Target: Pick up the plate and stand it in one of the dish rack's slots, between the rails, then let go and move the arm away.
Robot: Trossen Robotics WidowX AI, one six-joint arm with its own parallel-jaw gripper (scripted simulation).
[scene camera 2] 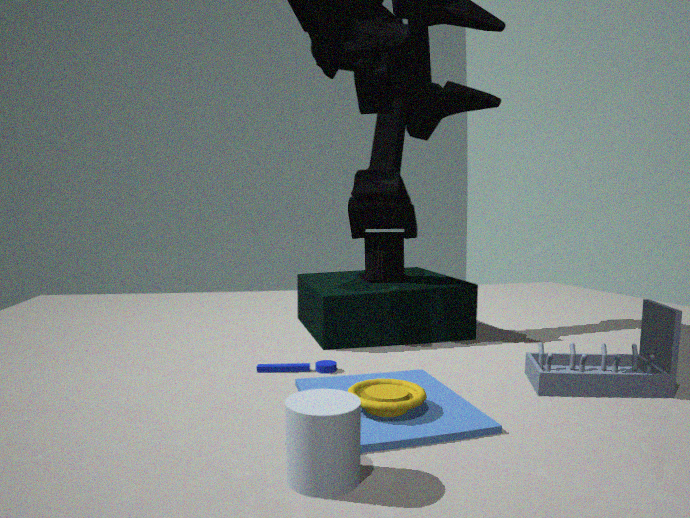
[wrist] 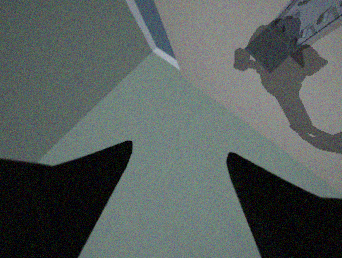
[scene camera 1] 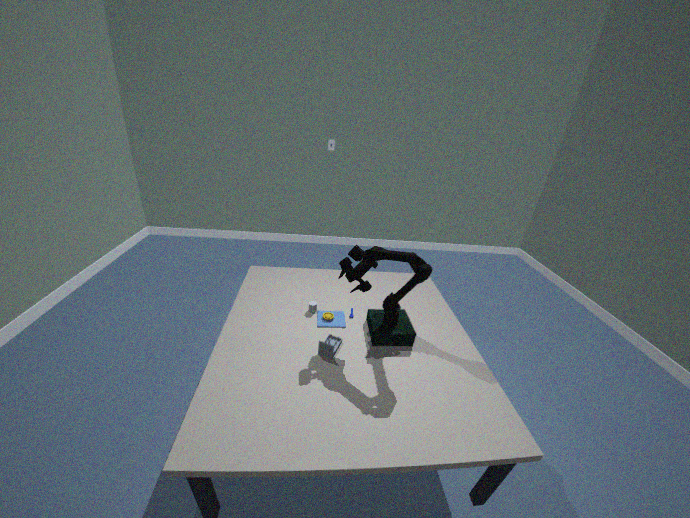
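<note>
Nothing is in my gripper, which is open and which I can see in the wrist view too. The scene also has a yellow plate in it, along with a cylinder cup.
</note>
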